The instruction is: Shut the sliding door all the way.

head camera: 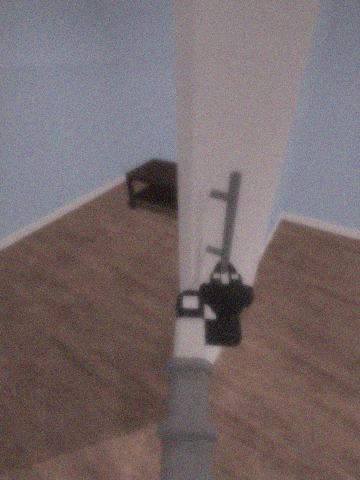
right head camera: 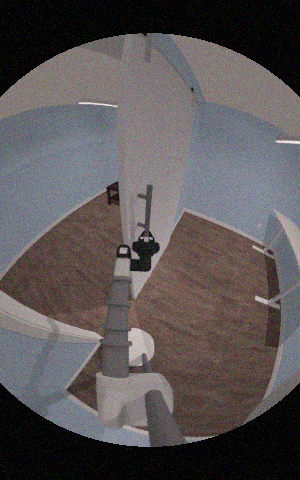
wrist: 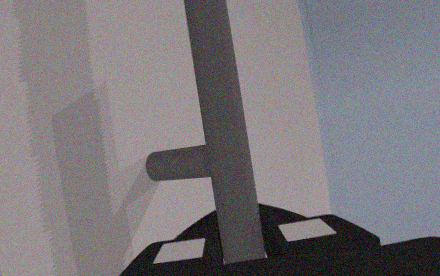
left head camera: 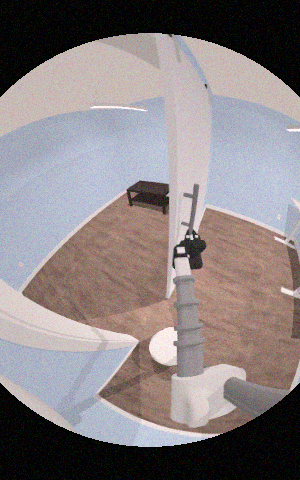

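Seen in the pictures: gripper, fingertip midpoint: [wrist: 239,225]; robot's base at its link origin: [right head camera: 133,346] [left head camera: 169,345].
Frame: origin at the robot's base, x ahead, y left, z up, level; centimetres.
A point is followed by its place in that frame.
Observation:
The sliding door [head camera: 240,100] {y -12.0, x 77.7, z 142.5 cm} [left head camera: 192,130] {y -12.3, x 78.2, z 154.6 cm} [right head camera: 155,125] {y -12.0, x 77.6, z 157.3 cm} [wrist: 270,100] {y -20.9, x 93.7, z 112.5 cm} is a tall pale panel standing ahead of the arm, with blue wall seen on both sides of it. Its grey vertical bar handle [head camera: 231,215] {y -10.3, x 61.8, z 120.0 cm} [left head camera: 194,205] {y -10.4, x 61.8, z 119.7 cm} [right head camera: 149,207] {y -11.1, x 62.0, z 119.1 cm} [wrist: 220,100] {y -10.3, x 61.8, z 109.4 cm} stands off the panel on two short posts. My black gripper [head camera: 226,272] {y -10.4, x 64.1, z 101.7 cm} [left head camera: 192,237] [right head camera: 146,237] [wrist: 239,225] {y -10.4, x 64.1, z 101.7 cm} is shut on the lower end of the handle, below the lower post. In the wrist view the bar runs down between the two fingers. The bar's bottom tip is hidden at the gripper.
A dark low table [head camera: 152,185] {y 49.0, x 303.2, z 12.8 cm} [left head camera: 149,195] {y 24.1, x 286.7, z 12.3 cm} [right head camera: 113,193] stands by the far wall, left of the door. A white round object [left head camera: 164,346] {y 5.6, x 0.3, z 18.7 cm} [right head camera: 141,347] {y -8.1, x -0.3, z 18.7 cm} is on the floor beside the arm. A pale wall end [left head camera: 115,340] {y 33.9, x 6.3, z 74.4 cm} [right head camera: 80,335] {y 34.8, x 6.3, z 57.4 cm} juts in at the lower left.

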